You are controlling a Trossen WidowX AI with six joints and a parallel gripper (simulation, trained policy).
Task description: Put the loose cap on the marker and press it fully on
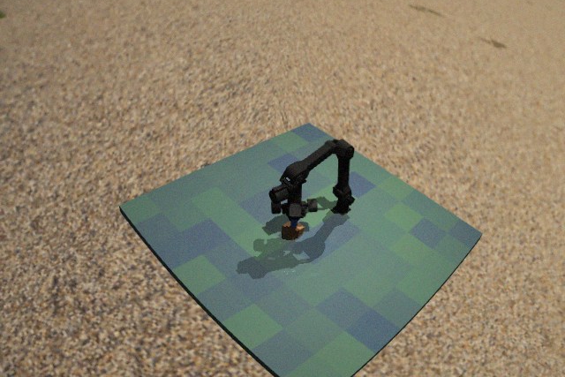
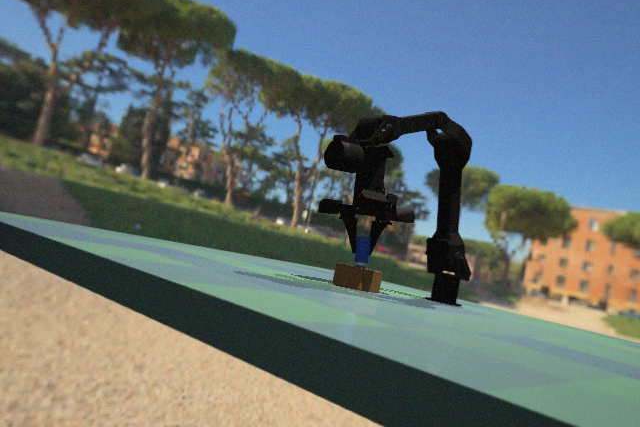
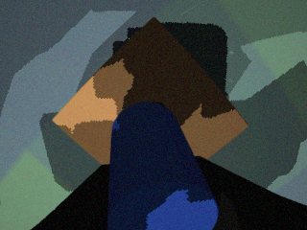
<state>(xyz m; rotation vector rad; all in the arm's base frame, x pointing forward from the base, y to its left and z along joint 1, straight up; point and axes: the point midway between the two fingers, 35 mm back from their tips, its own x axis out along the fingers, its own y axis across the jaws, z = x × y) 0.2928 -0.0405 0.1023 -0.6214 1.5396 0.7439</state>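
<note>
The blue marker lies 10 mm ahead of my gripper tip, 10 mm to the left of it and 10 mm above it. Also, from my gripper tip: blue cap: 10 mm ahead, 10 mm above; tan holder block: 10 mm ahead, 10 mm to the left, 50 mm below.
</note>
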